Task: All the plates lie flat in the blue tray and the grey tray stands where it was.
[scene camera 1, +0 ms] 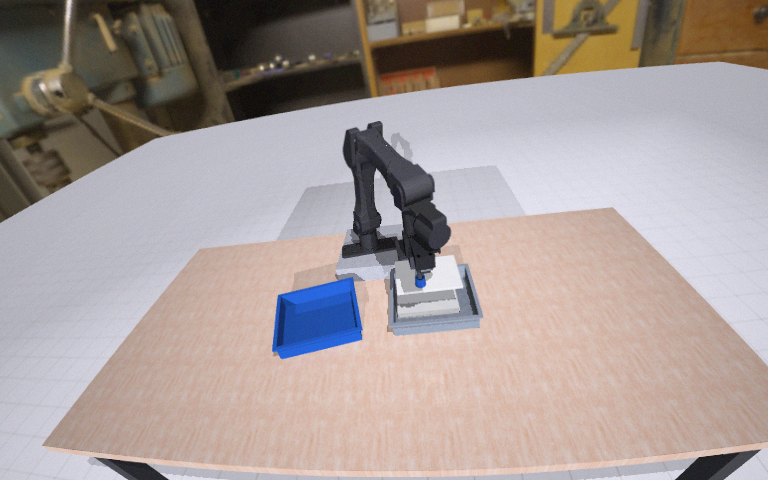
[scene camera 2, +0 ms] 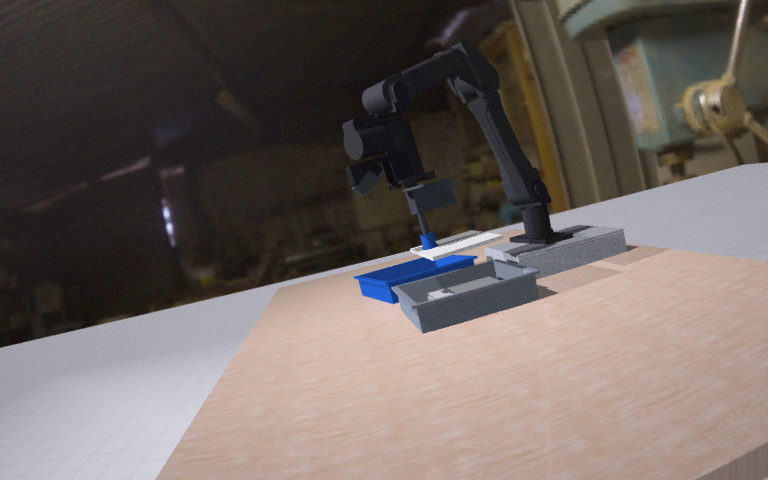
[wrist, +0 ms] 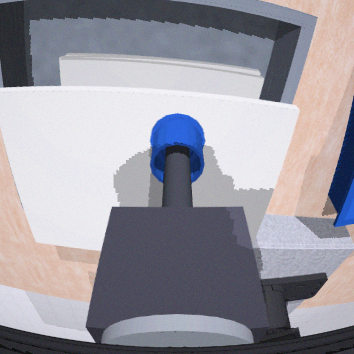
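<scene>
I see my suction cup [scene camera 2: 428, 241], and I see the suction cup [wrist: 176, 128] again. A blue tray [scene camera 1: 323, 316] rests on the table, and the same blue tray [scene camera 2: 377, 284] is visible once more. There is a grey tray [scene camera 2: 517, 285] as well; I also see the grey tray [scene camera 1: 470, 313] here, and again the grey tray [wrist: 277, 45] is in view.
</scene>
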